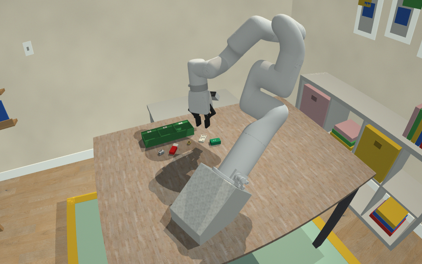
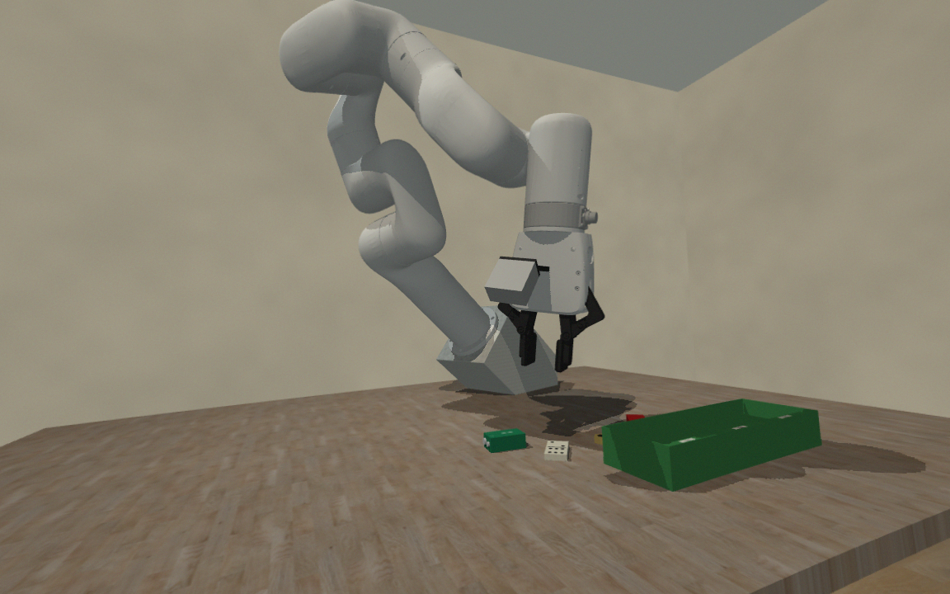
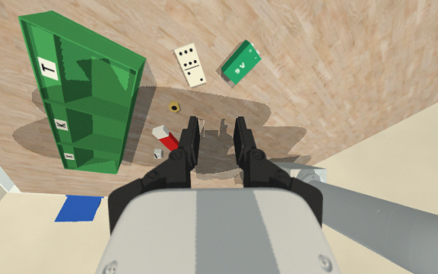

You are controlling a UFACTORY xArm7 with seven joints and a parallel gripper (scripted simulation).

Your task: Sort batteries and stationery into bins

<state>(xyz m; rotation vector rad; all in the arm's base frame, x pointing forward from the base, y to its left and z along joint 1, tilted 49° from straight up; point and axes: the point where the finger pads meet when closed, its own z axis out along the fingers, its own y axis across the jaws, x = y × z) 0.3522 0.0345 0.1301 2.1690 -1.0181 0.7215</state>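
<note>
Right now the green 9 V battery is 11 cm below my hand, 6 cm to the right of it and 2 cm behind it. From my hand the other things lie so: white domino (11 cm below, 3 cm ahead, 1 cm to the right); then red-and-white eraser (14 cm to the left, 11 cm below, 1 cm ahead); then yellow nut (11 cm below, 6 cm to the left, 2 cm ahead).
</note>
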